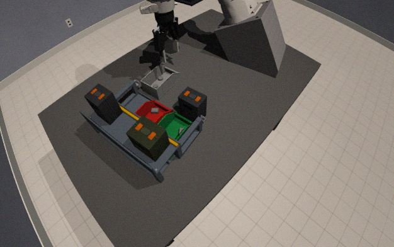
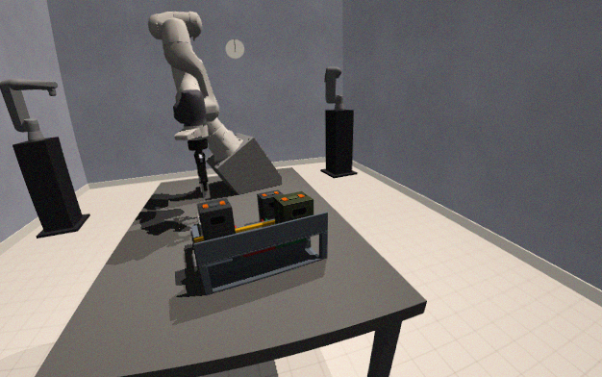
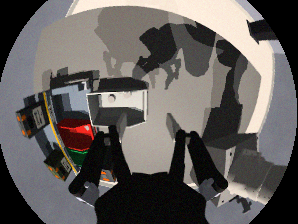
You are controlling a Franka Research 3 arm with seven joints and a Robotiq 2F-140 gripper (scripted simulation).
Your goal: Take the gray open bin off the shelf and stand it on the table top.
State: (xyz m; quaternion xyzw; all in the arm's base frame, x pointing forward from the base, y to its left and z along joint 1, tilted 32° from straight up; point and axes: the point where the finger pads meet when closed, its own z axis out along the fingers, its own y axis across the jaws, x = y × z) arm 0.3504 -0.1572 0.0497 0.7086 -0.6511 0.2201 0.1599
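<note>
My gripper is now 110 mm above the gray open bin and 80 mm short of it. Round my hand: red bin (280 mm ahead, 130 mm to the left, 110 mm below); then green bin (270 mm ahead, 240 mm to the left, 110 mm below); then yellow rail (330 mm ahead, 130 mm to the left, 40 mm below).
</note>
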